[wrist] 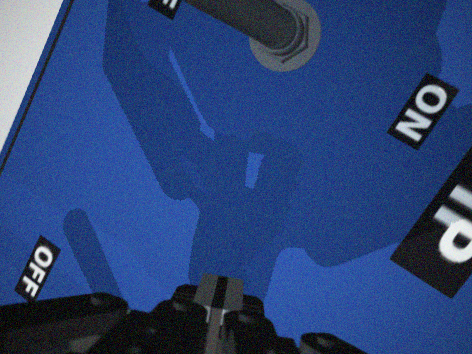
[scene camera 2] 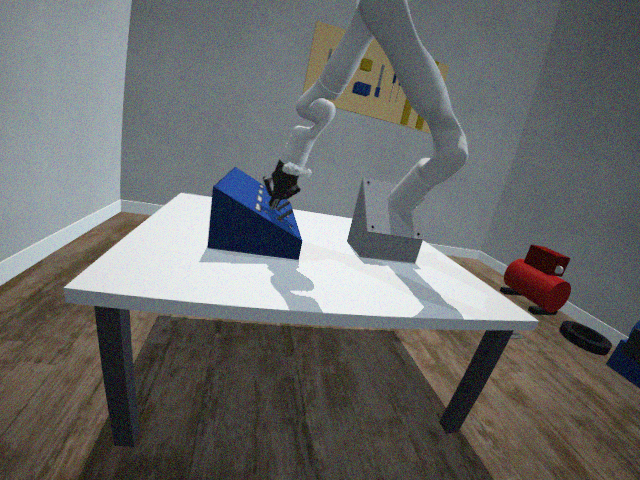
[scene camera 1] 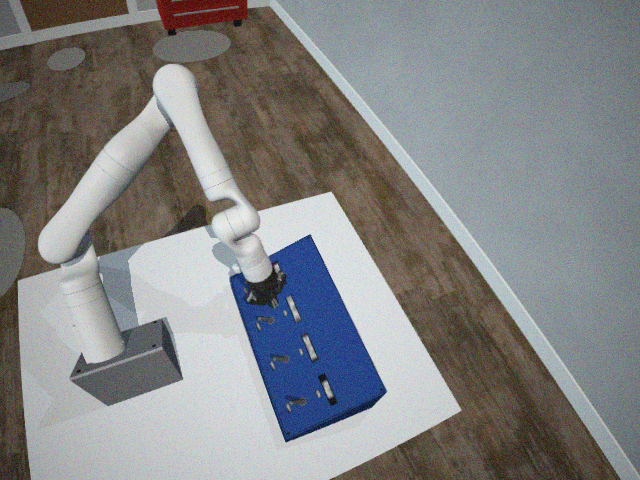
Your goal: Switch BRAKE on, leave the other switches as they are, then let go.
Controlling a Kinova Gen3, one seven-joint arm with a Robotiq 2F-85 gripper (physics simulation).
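Frame: origin at the arm's base, x up, y left, z back, level; metres.
Seen in the pictures: gripper, between the fingertips: [wrist: 218, 305] [scene camera 2: 271, 207] [scene camera 1: 274, 305]; arm's base, origin of its link: [scene camera 2: 399, 202] [scene camera 1: 107, 353].
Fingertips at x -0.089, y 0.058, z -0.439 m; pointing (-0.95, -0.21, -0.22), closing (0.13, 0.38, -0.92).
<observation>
Offsets run from my fingertips to a thing's top centre. "spot": to the spot under its first point. Level surfaces: height alone.
The blue sloped switch panel [scene camera 1: 346, 351] [scene camera 2: 248, 232] stands on the table. Three grey levers [scene camera 1: 266, 320] [scene camera 1: 280, 359] [scene camera 1: 296, 401] show in scene camera 1; the far end of the row is covered by the gripper. My gripper [scene camera 1: 274, 303] [scene camera 2: 274, 204] [wrist: 218, 305] is shut and empty, its fingertips low over the panel. In the wrist view, one lever {dx +0.026, dy +0.084, dz +0.044 m} [wrist: 260, 22] shows at the top, an OFF label {spot: dx -0.028, dy -0.036, dz +0.058 m} [wrist: 37, 268] at lower left, an ON label {spot: dx +0.007, dy +0.087, dz -0.014 m} [wrist: 422, 111] at right and a cut-off name label {spot: dx +0.018, dy +0.056, dz -0.043 m} [wrist: 450, 260]. A lever's shadow lies beside OFF; that lever is hidden. BRAKE cannot be read.
Pale inserts in dark slots [scene camera 1: 293, 308] [scene camera 1: 308, 347] [scene camera 1: 327, 389] line the panel behind the levers. The arm's grey base block [scene camera 1: 139, 372] [scene camera 2: 385, 245] stands on the white table {dx -0.103 m} [scene camera 1: 403, 397] [scene camera 2: 170, 289], apart from the panel. A red cabinet [scene camera 1: 204, 12] stands far back.
</observation>
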